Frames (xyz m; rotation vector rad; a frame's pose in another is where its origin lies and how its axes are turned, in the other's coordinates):
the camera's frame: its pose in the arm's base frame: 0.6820 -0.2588 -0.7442 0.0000 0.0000 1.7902
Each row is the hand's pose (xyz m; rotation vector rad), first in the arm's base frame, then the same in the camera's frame.
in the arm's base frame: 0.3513 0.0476 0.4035 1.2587 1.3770 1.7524
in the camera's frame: 0.3710 0.2561 1.1477 1.5574 -0.1011 0.4165
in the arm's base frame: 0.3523 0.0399 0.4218 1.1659 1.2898 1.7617
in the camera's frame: 0.3633 0.2568 1.1660 1.4595 -0.0866 0.3644
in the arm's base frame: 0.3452 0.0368 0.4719 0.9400 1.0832 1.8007
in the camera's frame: 0.3618 0.2644 1.2161 1.2139 -0.0474 0.2749
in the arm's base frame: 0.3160 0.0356 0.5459 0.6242 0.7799 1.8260
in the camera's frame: 0.3670 0.2932 1.2901 0.8549 0.0006 0.1628
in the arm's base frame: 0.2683 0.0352 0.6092 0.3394 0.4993 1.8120
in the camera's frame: 0.3770 0.3398 1.3534 0.5205 0.0410 0.0681
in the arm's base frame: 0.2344 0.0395 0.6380 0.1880 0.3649 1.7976
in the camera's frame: 0.3886 0.3719 1.3822 0.3495 0.0708 0.0288
